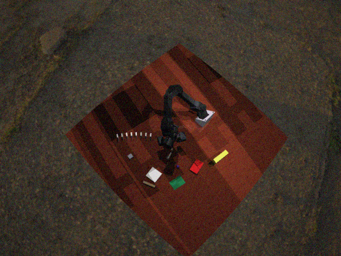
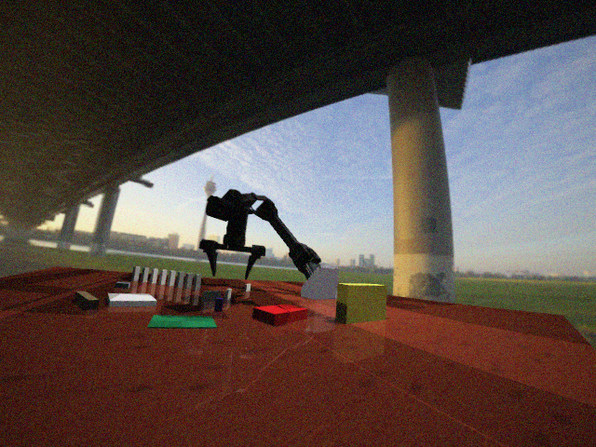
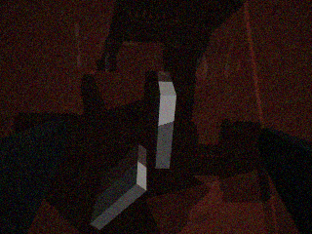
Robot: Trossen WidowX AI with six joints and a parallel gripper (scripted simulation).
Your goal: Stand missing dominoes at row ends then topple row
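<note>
The red block lies 50 mm behind my gripper tip, 240 mm to the left of it and 50 mm below it. From my gripper tip the other things lie so: green tile 130 mm ahead, 250 mm to the left, 60 mm below; white slab 220 mm ahead, 100 mm to the left, 50 mm below; purple piece 60 mm ahead, 160 mm to the left, 40 mm below.
</note>
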